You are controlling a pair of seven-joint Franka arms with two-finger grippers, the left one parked.
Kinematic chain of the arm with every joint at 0, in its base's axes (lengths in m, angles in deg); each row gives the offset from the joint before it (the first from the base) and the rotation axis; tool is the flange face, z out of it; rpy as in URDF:
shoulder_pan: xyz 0 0 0.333 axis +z
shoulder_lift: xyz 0 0 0 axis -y
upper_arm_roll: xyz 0 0 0.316 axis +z
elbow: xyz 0.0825 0 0 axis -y
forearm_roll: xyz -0.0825 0 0.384 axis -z
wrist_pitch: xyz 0 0 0 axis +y
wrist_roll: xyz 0.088 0 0 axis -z
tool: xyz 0 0 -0.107 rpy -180 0 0
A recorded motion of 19 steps. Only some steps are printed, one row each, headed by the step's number.
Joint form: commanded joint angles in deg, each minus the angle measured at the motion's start. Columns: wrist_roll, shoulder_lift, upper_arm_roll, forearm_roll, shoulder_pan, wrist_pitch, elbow.
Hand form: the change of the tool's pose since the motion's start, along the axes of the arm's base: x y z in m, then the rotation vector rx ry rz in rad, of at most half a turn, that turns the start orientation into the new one. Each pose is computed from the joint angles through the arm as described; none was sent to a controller.
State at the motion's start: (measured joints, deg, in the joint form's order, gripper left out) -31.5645 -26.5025 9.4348 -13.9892 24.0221 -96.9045 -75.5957
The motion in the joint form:
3: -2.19 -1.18 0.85 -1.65 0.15 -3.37 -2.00
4: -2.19 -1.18 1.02 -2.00 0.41 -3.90 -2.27
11: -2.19 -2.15 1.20 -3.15 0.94 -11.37 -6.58
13: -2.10 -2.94 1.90 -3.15 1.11 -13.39 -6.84
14: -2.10 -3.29 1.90 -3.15 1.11 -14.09 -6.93
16: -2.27 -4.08 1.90 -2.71 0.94 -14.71 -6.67
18: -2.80 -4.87 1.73 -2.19 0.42 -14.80 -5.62
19: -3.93 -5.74 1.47 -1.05 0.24 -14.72 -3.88
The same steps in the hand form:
3: -0.0022 0.0124 -0.0244 0.0386 0.0090 0.0289
4: -0.0047 0.0168 -0.0256 0.0463 0.0092 0.0317
11: -0.0049 0.0258 -0.0622 0.0726 -0.0098 -0.0013
13: -0.0062 0.0342 -0.0703 0.0847 -0.0196 -0.0012
14: -0.0047 0.0346 -0.0743 0.0866 -0.0230 -0.0054
16: -0.0005 0.0334 -0.0810 0.0830 -0.0284 -0.0068
18: 0.0085 0.0277 -0.0822 0.0820 -0.0407 -0.0083
19: 0.0176 0.0247 -0.0793 0.0788 -0.0678 0.0092

